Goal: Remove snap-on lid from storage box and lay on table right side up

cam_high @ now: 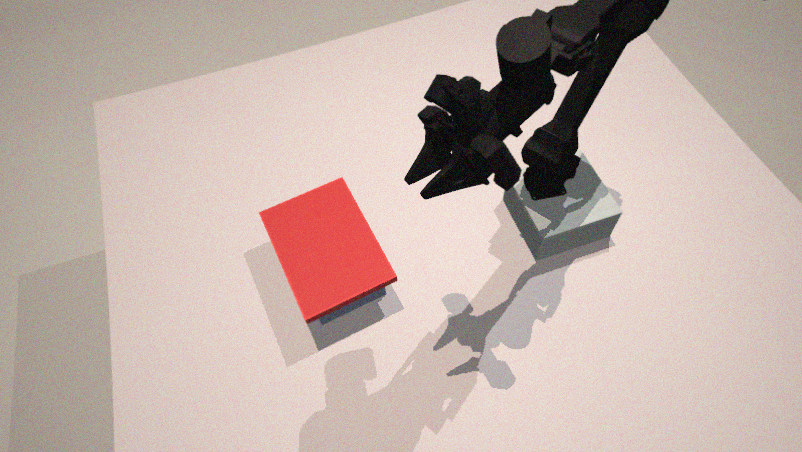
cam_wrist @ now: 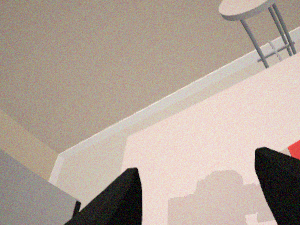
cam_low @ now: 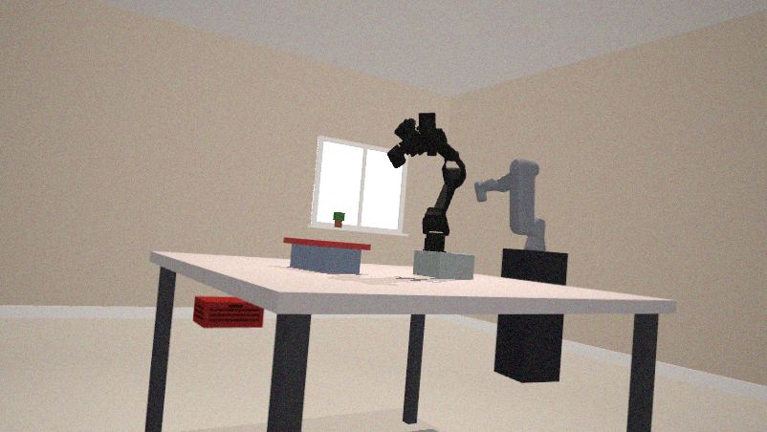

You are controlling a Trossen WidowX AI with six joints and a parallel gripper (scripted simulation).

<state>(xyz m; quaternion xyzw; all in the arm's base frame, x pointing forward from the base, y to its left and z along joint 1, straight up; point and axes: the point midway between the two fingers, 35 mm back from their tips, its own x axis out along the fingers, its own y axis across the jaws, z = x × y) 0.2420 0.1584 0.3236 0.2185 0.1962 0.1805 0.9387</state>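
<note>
Now: gripper tip 15 cm short of the red lid, 13 cm to the left of it and 31 cm above it. Round my gripper tip: blue-grey storage box: 15 cm ahead, 13 cm to the right, 36 cm below.
</note>
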